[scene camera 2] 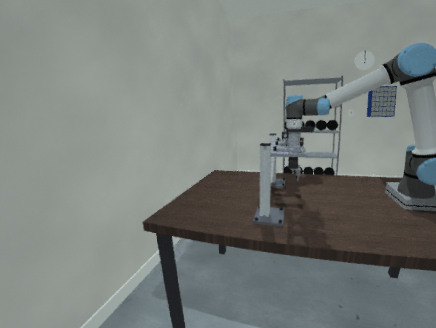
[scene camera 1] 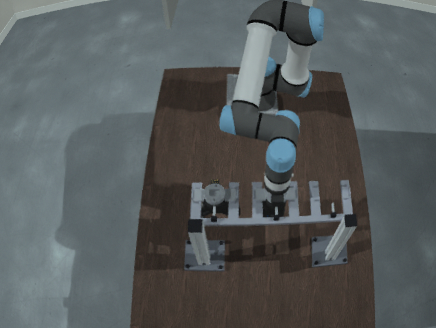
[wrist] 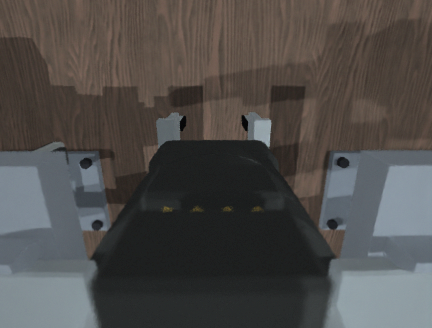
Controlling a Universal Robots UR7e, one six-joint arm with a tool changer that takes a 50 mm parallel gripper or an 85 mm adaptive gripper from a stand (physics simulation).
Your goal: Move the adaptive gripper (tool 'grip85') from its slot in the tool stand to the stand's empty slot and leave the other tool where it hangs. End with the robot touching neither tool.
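Seen in the pictures: arm's base, origin of the base link: (scene camera 2: 415,191).
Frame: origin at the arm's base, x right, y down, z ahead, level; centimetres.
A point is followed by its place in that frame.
The tool stand (scene camera 1: 245,221) @(x 18.2, y -22.5, z 65.8 cm) (scene camera 2: 265,185) @(x -14.0, y -9.0, z 74.2 cm) has three slots side by side. The arm's flange is directly over the middle slot and close on top of the tool there, which looks like the adaptive gripper (scene camera 2: 294,162) (wrist: 212,240), with a black body. In the wrist view its contact pins lie in shadow; whether it is locked to the flange I cannot tell. This gripper (wrist: 214,122) is open, its grey fingers apart with nothing between them. The other tool (scene camera 1: 215,194) @(x 25.4, y -23.0, z 55.7 cm), with a round grey top, hangs in the left slot in scene camera 1. The right slot's fork (scene camera 1: 346,192) @(x -15.3, y -22.4, z 63.1 cm) is empty.
The stand's two posts rise from bolted foot plates (scene camera 1: 205,256) @(x 31.6, y -4.9, z 68.3 cm) (scene camera 1: 330,251) @(x -10.5, y -4.0, z 75.5 cm) on the wooden table (scene camera 1: 250,300) @(x 19.1, y 5.8, z 84.7 cm) (scene camera 2: 350,225) @(x -20.2, y 5.8, z 40.9 cm). Fork arms flank the middle tool closely on both sides. A rack (scene camera 2: 313,80) with dark round things is at the far wall.
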